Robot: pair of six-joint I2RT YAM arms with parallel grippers.
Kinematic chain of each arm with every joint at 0, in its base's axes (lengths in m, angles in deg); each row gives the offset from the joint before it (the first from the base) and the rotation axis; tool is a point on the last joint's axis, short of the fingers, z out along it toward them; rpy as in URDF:
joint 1: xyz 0 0 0.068 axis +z
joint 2: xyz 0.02 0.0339 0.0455 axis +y
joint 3: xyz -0.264 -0.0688 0 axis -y
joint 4: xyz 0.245 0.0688 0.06 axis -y
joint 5: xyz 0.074 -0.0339 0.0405 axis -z
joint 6: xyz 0.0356 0 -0.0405 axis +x
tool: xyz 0 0 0 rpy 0 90 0
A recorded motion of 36 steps. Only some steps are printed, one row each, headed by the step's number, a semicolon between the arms.
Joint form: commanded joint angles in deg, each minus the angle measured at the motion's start. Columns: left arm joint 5, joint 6, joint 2, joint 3, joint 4, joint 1; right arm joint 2, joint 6, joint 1, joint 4, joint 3, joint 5.
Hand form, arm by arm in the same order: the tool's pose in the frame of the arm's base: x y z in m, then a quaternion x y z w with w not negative. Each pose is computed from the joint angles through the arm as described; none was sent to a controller.
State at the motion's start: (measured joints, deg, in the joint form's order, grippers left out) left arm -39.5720 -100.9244 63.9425 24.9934 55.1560 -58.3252; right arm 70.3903 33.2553 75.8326 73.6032 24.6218 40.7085
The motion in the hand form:
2: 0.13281 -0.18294 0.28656 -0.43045 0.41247 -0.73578 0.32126; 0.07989 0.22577 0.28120 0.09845 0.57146 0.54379 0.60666
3: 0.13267 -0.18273 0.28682 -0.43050 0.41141 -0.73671 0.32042; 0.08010 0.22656 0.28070 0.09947 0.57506 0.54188 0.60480
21: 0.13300 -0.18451 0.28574 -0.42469 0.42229 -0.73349 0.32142; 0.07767 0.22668 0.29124 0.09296 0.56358 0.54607 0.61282
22: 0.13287 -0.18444 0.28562 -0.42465 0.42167 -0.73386 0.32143; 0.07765 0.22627 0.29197 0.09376 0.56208 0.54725 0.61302
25: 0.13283 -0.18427 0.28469 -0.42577 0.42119 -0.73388 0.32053; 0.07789 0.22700 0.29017 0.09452 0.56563 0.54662 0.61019
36: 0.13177 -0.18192 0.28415 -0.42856 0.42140 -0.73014 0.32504; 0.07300 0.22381 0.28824 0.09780 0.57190 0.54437 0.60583
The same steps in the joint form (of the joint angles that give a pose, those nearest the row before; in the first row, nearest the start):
2: 2.24 1.61 -1.65 0.71 2.76 -1.18; -0.91 0.83 0.28 -4.84 1.83 0.33
3: 2.26 1.52 -1.71 0.69 2.83 -1.18; -0.88 1.25 0.30 -5.60 1.99 0.55
21: 3.01 2.05 -1.47 0.86 2.06 -1.24; -1.66 -0.94 0.84 -5.41 3.30 0.24
22: 2.97 2.07 -1.45 0.80 2.23 -1.26; -1.77 -0.96 0.82 -5.29 3.33 0.20
25: 2.92 1.87 -1.40 0.63 2.39 -1.26; -1.58 -0.37 0.81 -5.70 3.25 0.29
36: 2.31 2.14 -2.18 0.24 1.78 -1.26; -2.87 -0.03 1.96 -6.80 2.37 1.73

